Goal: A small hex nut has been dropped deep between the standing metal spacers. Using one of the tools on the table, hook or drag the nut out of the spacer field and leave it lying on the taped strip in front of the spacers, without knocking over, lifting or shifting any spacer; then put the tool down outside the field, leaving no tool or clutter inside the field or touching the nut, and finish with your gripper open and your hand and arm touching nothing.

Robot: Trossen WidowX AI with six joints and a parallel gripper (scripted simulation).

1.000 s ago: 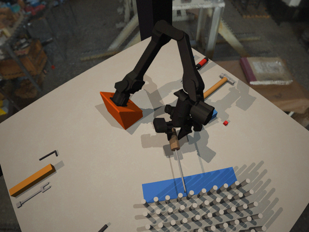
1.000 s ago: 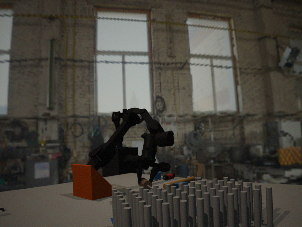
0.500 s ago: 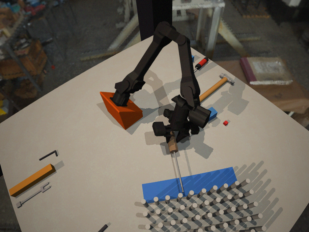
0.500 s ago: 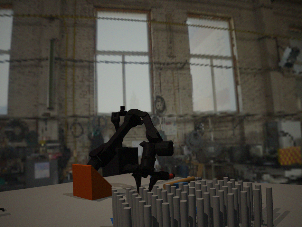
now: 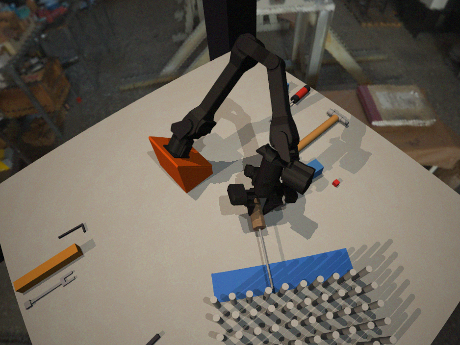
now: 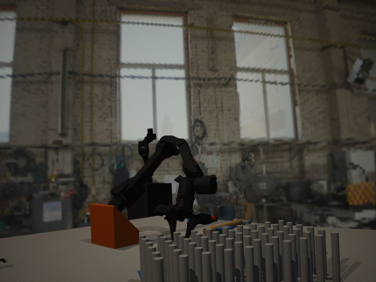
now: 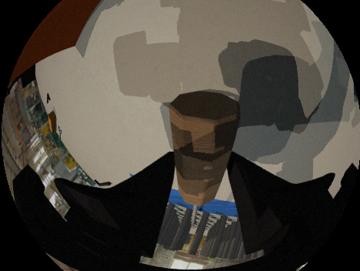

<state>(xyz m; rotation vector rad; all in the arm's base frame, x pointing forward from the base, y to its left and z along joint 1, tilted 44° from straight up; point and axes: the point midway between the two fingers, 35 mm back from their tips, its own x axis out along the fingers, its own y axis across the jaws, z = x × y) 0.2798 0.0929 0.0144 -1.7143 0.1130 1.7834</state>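
Now: gripper tip 180 mm short of the blue taped strip, 60 mm to the left of it and 40 mm above it. From my gripper tip the other things lie so: L-shaped key (340 mm behind, 450 mm to the right, 30 mm below); then orange bar (280 mm behind, 580 mm to the right, 20 mm below); then small red cube (90 mm ahead, 270 mm to the left, 30 mm below).
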